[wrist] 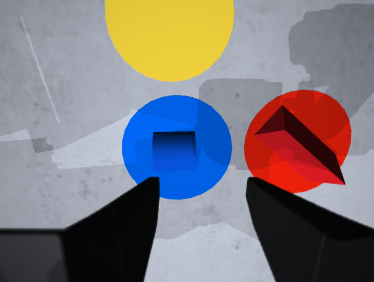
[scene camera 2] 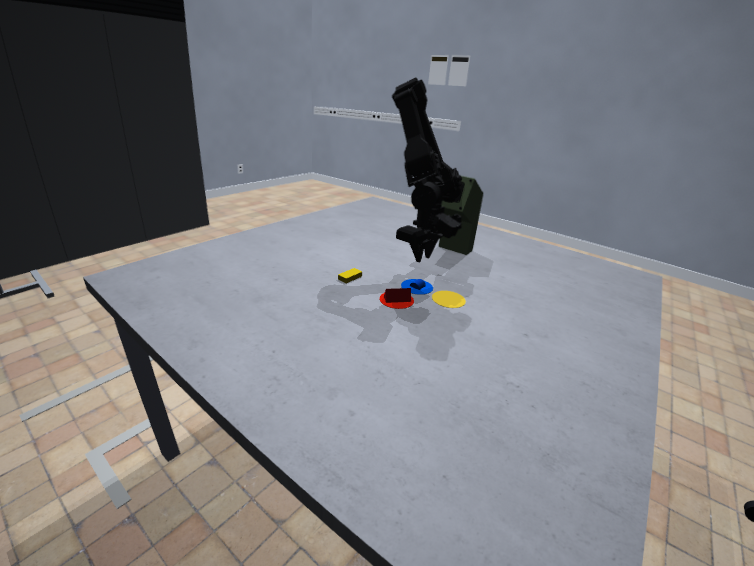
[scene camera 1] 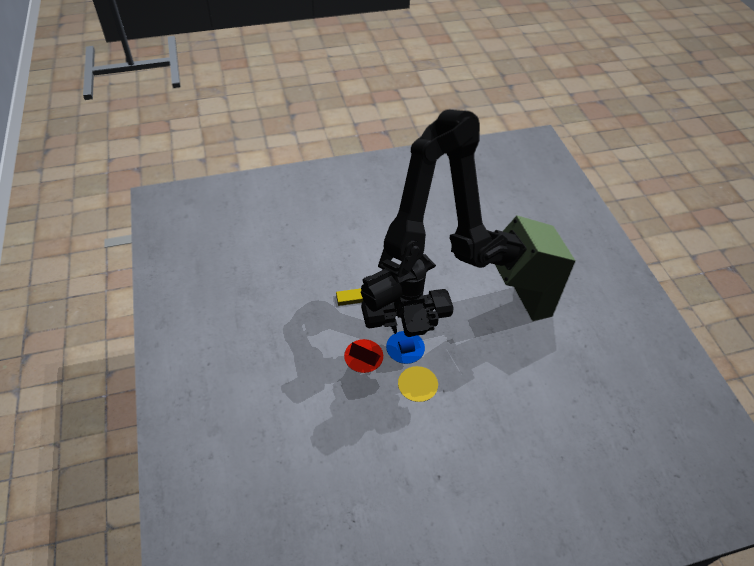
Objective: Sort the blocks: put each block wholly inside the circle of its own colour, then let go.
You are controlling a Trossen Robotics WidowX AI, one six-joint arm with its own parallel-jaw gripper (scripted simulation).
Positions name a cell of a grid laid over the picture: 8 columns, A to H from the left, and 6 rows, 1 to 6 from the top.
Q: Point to a dark red block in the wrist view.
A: G3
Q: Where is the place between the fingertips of the gripper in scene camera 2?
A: At E3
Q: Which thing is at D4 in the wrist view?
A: A blue block.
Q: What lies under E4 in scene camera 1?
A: A blue circle.
